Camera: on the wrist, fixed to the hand. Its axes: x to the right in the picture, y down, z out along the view.
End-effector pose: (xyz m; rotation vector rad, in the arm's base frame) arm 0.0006 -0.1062 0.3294 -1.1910 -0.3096 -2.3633
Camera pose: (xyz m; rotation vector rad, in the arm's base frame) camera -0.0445 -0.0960 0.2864 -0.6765 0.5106 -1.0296
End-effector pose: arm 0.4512 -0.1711 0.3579 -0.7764 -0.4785 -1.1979
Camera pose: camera 0.4136 -0.2065 0.3215 -0.7211 0.3058 0.2088
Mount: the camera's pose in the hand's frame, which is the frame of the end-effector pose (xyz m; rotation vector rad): -0.0146 -0.0311 -0.0530 0.0204 0.1814 1.5612
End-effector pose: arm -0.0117 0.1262 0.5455 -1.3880 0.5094 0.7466
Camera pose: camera 0.0066 0.0710 0.5701 -0.8191 1.7926 1.8069
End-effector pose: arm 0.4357 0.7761 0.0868 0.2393 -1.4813 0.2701
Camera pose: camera 0.4947 0.7632 0.0684 -0.9720 -1.1965 1.4882
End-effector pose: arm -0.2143 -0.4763 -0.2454 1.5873 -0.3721 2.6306
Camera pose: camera -0.2482 -0.4328 -0.2762 -0.4889 1.0200 -1.5455
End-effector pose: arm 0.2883 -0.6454 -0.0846 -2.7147 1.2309 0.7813
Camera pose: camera 0.3250 -0.6278 -0.0363 1.0227 -2.5576 -0.3521
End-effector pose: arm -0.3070 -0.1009 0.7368 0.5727 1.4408 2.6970
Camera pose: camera -0.3155 -0.1283 0.6805 -0.8786 -0.4729 -1.4478
